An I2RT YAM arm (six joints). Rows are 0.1 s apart.
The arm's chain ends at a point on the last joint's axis. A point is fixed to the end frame.
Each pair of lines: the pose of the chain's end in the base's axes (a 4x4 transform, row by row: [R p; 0 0 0 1], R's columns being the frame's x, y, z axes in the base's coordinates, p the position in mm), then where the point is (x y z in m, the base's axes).
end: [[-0.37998, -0.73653, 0.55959, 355.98], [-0.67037, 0.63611, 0.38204, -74.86], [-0.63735, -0.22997, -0.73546, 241.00], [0, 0, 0, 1]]
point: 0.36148 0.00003 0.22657
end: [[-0.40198, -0.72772, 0.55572, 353.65], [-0.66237, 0.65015, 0.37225, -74.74], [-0.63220, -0.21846, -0.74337, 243.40], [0, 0, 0, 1]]
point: 0.36035 0.00005 0.22896
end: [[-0.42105, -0.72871, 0.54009, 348.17], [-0.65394, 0.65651, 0.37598, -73.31], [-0.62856, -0.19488, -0.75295, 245.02], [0, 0, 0, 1]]
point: 0.35499 0.00157 0.23112
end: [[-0.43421, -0.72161, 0.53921, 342.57], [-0.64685, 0.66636, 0.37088, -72.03], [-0.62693, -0.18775, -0.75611, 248.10], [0, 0, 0, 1]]
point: 0.35025 0.00279 0.23433
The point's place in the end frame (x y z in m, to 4 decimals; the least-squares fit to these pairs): -0.0431 0.0469 0.0423
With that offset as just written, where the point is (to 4 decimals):
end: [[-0.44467, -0.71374, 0.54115, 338.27], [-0.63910, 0.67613, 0.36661, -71.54], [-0.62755, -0.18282, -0.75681, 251.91], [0, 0, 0, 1]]
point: 0.3469 0.0032 0.2384
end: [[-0.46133, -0.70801, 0.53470, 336.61], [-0.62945, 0.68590, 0.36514, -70.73], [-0.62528, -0.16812, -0.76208, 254.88], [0, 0, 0, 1]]
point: 0.3459 0.0040 0.2417
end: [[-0.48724, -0.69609, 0.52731, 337.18], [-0.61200, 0.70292, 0.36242, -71.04], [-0.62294, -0.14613, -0.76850, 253.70], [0, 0, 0, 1]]
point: 0.3478 0.0036 0.2412
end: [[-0.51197, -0.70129, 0.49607, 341.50], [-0.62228, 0.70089, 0.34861, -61.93], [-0.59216, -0.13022, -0.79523, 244.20], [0, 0, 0, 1]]
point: 0.3517 0.0125 0.2300
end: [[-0.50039, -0.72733, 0.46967, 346.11], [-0.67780, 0.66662, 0.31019, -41.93], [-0.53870, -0.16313, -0.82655, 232.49], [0, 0, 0, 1]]
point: 0.3534 0.0317 0.2131
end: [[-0.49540, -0.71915, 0.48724, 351.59], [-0.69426, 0.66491, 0.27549, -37.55], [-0.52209, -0.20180, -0.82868, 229.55], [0, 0, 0, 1]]
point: 0.3598 0.0352 0.2075
